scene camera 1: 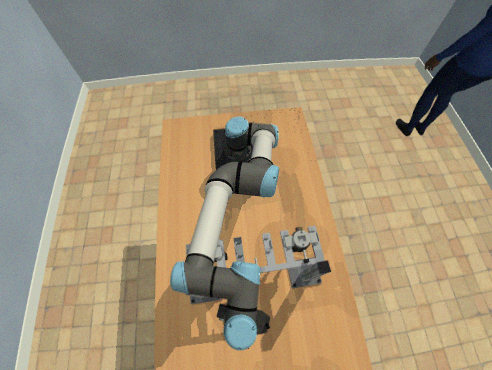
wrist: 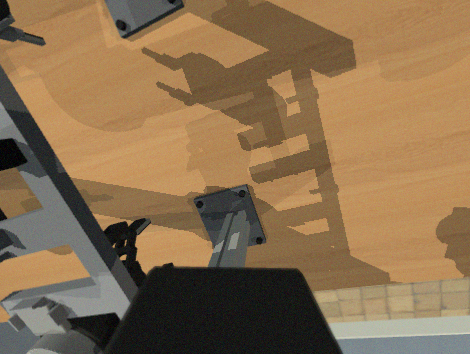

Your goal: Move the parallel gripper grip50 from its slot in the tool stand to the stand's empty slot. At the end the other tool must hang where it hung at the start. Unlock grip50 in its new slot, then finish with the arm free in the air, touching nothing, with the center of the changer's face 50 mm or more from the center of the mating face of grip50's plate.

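Seen in the pictures: arm's base, link origin: (scene camera 1: pixel 237 151).
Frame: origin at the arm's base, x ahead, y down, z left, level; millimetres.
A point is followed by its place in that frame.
The tool stand (scene camera 1: pixel 279 268) {y -245, x 693, z -2 mm} (wrist: pixel 60 172) {y -237, x 688, z -102 mm} shows in both views. In its right slot in scene camera 1 hangs a tool with a round grey plate (scene camera 1: pixel 301 239) {y -251, x 614, z 109 mm}; whether it is grip50 is hard to tell. The middle slot there is empty. The left slot is mostly hidden under the arm. In the wrist view a dark linkage finger (wrist: pixel 125 240) hangs below the stand's near end, like the adaptive gripper's, and a slim finger (wrist: pixel 27 38) {y -91, x 589, z 78 mm} shows at the upper left. A black block (wrist: pixel 220 310) on the arm's end fills the bottom of the wrist view; no fingers show on it.
The arm's wrist (scene camera 1: pixel 240 332) {y -541, x 836, z -173 mm} is beyond the stand's crossbar, on the side away from the robot base (scene camera 1: pixel 220 145) {y 0, x -62, z -88 mm}. The forearm (scene camera 1: pixel 210 220) {y -484, x 541, z -192 mm} passes over the stand's left part. The stand's foot plates (scene camera 1: pixel 306 276) {y -78, x 737, z 125 mm} (wrist: pixel 205 212) {y 25, x 626, z -270 mm} rest on the table (scene camera 1: pixel 185 145) {y 38, x -143, z -289 mm}. A person (scene camera 1: pixel 450 80) stands at the right.
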